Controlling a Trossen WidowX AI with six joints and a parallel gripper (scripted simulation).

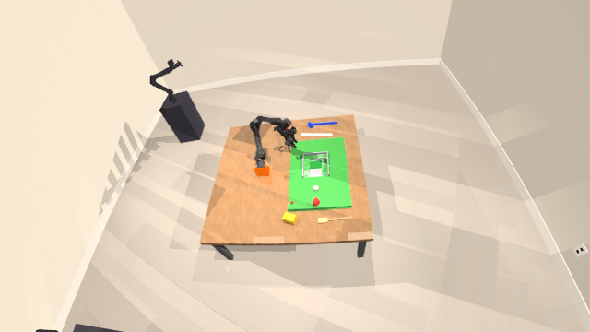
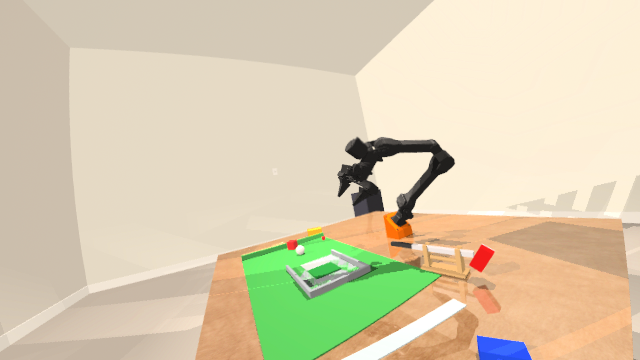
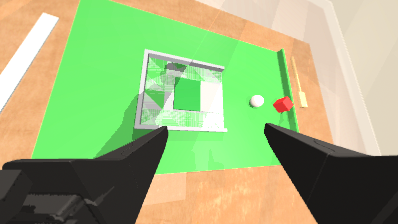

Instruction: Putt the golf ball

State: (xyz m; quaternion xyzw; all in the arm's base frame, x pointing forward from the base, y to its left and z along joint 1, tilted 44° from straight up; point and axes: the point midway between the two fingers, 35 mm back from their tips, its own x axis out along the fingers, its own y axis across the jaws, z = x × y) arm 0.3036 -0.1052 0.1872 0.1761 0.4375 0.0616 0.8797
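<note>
Right now the small red piece is 80 mm behind my gripper tip, 380 mm to the right of it and 230 mm below it. Also, from my gripper tip: white golf ball: 110 mm ahead, 280 mm to the right, 210 mm below; then red putter: 110 mm behind, 260 mm to the left, 180 mm below; then wooden rack: 110 mm behind, 280 mm to the left, 200 mm below.
</note>
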